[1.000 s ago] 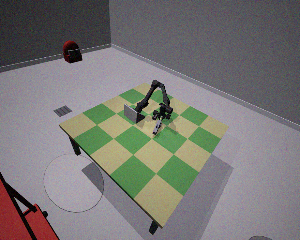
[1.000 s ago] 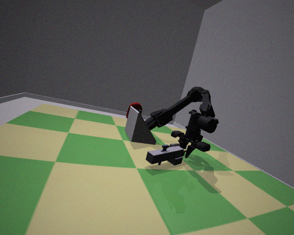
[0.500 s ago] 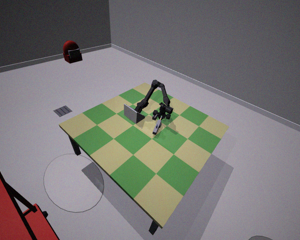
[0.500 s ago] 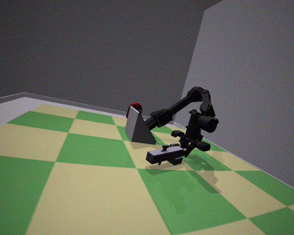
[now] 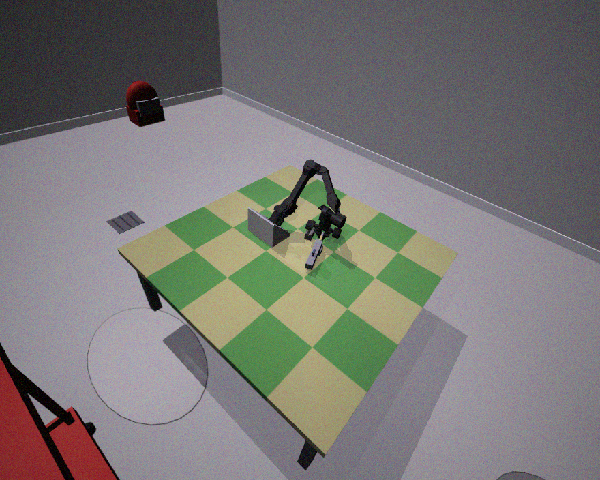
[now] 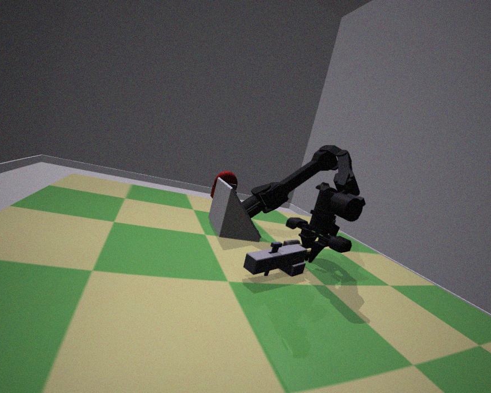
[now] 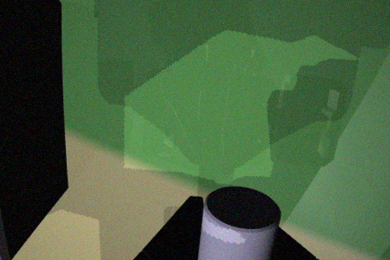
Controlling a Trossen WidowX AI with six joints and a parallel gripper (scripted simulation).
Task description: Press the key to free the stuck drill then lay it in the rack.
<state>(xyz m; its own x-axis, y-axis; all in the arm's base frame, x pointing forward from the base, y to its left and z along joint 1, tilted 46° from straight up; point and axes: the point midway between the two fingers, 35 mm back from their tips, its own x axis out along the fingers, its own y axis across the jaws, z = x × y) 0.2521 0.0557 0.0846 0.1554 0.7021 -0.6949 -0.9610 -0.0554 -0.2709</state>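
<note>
Now: gripper tip 10 mm short of the drill, 40 mm to the left of it and 30 mm below it. The rest, counted from my gripper tip: dark key (40 mm ahead, 160 mm to the right, 30 mm above); then grey block (30 mm ahead, 140 mm to the right, 20 mm above); then rack (80 mm behind, 10 mm to the left).
</note>
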